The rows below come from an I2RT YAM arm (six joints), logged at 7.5 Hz.
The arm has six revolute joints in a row. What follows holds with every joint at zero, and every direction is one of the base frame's.
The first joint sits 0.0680 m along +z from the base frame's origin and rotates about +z.
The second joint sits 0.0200 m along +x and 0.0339 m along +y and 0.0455 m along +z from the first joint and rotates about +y.
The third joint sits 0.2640 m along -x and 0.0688 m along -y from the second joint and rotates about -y.
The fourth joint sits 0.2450 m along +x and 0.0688 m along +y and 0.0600 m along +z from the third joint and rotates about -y.
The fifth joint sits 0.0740 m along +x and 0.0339 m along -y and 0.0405 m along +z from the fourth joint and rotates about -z.
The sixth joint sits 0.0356 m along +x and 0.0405 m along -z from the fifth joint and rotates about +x.
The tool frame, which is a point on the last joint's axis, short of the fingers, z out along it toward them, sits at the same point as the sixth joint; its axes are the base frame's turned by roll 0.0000, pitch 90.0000 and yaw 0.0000 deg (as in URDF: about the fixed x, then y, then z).
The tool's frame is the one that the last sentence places.
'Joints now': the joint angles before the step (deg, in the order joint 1, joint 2, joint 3, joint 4, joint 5, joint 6). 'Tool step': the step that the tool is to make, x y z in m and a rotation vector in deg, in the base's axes. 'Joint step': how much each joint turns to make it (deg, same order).
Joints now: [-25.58 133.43 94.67 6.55 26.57 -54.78]
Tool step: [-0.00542 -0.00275 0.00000 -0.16 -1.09 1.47]
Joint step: [-0.66 -0.90 -2.12 2.66 -1.99 -0.92]
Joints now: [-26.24 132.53 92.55 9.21 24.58 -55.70]
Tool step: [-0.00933 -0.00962 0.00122 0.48 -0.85 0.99]
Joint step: [-1.59 -1.00 -1.73 1.52 -2.64 -0.66]
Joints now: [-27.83 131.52 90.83 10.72 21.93 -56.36]
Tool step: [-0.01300 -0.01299 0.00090 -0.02 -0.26 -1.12]
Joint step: [-2.04 -1.07 -1.79 1.11 -0.85 -0.39]
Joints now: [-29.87 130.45 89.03 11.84 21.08 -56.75]
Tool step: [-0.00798 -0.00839 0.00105 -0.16 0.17 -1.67]
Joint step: [-1.24 -0.54 -0.67 0.06 0.48 0.02]
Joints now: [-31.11 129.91 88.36 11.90 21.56 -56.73]
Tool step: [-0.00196 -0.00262 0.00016 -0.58 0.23 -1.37]
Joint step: [-0.29 0.00 -0.04 0.15 1.24 0.00]
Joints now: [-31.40 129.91 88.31 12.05 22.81 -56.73]
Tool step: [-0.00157 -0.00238 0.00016 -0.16 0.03 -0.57]
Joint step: [-0.30 0.00 0.00 0.05 0.31 0.00]
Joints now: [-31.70 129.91 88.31 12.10 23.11 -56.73]
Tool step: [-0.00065 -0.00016 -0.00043 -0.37 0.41 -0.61]
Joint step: [0.00 0.00 -0.11 0.02 0.79 -0.18]
